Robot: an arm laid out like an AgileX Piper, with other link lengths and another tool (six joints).
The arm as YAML. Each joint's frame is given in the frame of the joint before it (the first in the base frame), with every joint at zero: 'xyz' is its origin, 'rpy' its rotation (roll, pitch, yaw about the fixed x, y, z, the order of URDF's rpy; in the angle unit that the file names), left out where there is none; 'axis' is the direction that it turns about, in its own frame. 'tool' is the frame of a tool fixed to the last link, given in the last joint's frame.
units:
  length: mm
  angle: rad
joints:
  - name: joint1
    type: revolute
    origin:
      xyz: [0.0, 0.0, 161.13]
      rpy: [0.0, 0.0, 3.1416]
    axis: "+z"
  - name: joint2
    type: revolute
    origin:
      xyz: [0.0, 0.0, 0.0]
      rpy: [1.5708, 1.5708, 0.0]
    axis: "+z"
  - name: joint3
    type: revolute
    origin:
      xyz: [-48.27, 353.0, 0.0]
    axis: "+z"
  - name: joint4
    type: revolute
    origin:
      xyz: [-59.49, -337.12, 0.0]
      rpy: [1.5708, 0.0, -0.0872]
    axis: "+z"
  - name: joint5
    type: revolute
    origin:
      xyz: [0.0, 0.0, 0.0]
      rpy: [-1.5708, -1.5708, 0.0]
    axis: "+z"
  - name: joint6
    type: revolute
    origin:
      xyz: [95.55, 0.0, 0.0]
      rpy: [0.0, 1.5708, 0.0]
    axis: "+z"
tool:
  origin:
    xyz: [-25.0, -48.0, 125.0]
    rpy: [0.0, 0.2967, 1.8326]
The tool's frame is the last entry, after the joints.
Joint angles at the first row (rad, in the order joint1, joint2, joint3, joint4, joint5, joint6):
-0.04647 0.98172 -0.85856 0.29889 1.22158 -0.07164
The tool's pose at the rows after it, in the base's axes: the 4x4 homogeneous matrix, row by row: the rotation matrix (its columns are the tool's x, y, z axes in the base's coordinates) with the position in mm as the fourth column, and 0 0 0 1 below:
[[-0.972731 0.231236 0.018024 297.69], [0.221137 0.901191 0.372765 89.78], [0.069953 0.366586 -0.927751 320.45], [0 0 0 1]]
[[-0.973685 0.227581 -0.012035 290.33], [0.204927 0.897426 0.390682 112.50], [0.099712 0.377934 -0.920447 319.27], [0 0 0 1]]
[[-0.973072 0.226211 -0.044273 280.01], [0.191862 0.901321 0.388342 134.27], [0.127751 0.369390 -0.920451 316.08], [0 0 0 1]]
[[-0.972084 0.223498 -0.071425 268.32], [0.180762 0.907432 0.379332 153.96], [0.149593 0.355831 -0.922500 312.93], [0 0 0 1]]
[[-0.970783 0.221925 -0.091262 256.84], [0.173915 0.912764 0.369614 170.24], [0.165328 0.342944 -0.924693 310.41], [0 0 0 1]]
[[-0.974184 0.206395 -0.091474 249.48], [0.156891 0.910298 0.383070 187.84], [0.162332 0.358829 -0.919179 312.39], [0 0 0 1]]
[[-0.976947 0.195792 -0.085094 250.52], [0.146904 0.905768 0.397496 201.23], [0.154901 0.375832 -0.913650 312.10], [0 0 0 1]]
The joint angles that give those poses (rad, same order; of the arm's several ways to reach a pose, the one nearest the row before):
0.02821 0.98172 -0.85856 0.30616 1.22157 0.00002
0.12333 0.98173 -0.85858 0.30004 1.22158 0.08848
0.23688 0.98171 -0.85857 0.26892 1.22160 0.19903
0.35002 0.98172 -0.85856 0.23314 1.22158 0.30938
0.45125 0.98171 -0.85857 0.19994 1.22159 0.41030
0.53220 0.98172 -0.85855 0.19026 1.19635 0.47656
0.57615 0.99651 -0.85858 0.18831 1.15807 0.50829

